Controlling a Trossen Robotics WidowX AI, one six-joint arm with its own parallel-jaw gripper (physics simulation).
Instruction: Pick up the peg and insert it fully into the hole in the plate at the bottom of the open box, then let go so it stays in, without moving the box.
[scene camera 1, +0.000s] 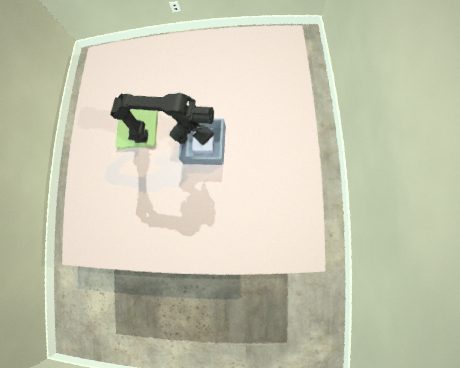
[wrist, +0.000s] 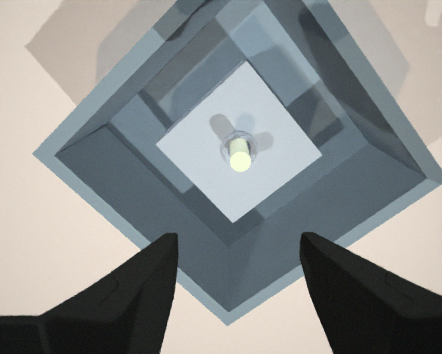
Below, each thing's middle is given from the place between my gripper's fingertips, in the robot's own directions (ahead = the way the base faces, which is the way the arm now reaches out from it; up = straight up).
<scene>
The blue-grey box (scene camera 1: 186, 155) lies 140 mm below my hand and 10 mm to the left of it. From my hand the other things lie so: light grey plate (wrist: 241, 105) (160 mm below, 10 mm to the left).
</scene>
